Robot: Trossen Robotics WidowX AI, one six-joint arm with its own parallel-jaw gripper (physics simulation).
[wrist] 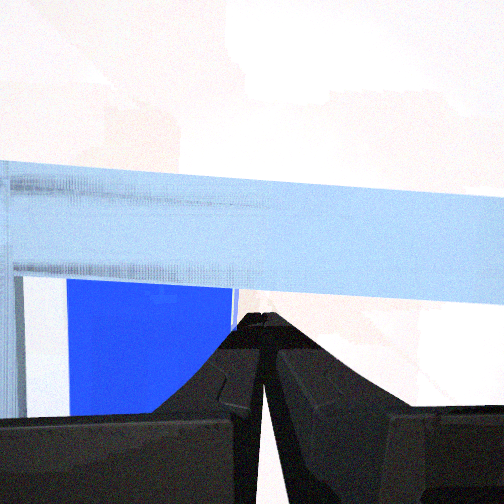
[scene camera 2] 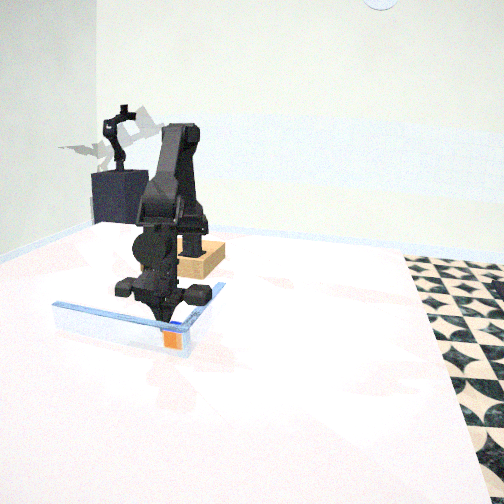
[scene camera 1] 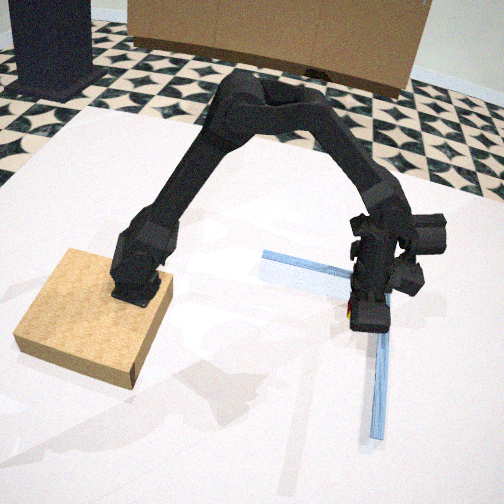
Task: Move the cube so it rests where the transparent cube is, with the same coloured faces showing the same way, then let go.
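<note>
The cube sits on the white table in the inner corner of the light-blue L-shaped rail. It shows an orange face in scene camera 2 [scene camera 2: 172,340], a blue top face in the wrist view [wrist: 145,345], and only a sliver in scene camera 1 [scene camera 1: 347,310]. My gripper [scene camera 1: 368,318] hangs straight down right beside the cube, also visible in scene camera 2 [scene camera 2: 166,315]. In the wrist view its fingertips [wrist: 263,322] touch each other with nothing between them. The cube lies just left of the fingers. I cannot make out the transparent cube.
The light-blue rail [scene camera 1: 378,385] forms an L on the table, with one arm running toward the front and one [scene camera 1: 305,265] toward the back left. The arm's base stands on a wooden block [scene camera 1: 95,315]. A dark cabinet [scene camera 1: 52,45] and a cardboard wall stand beyond the table.
</note>
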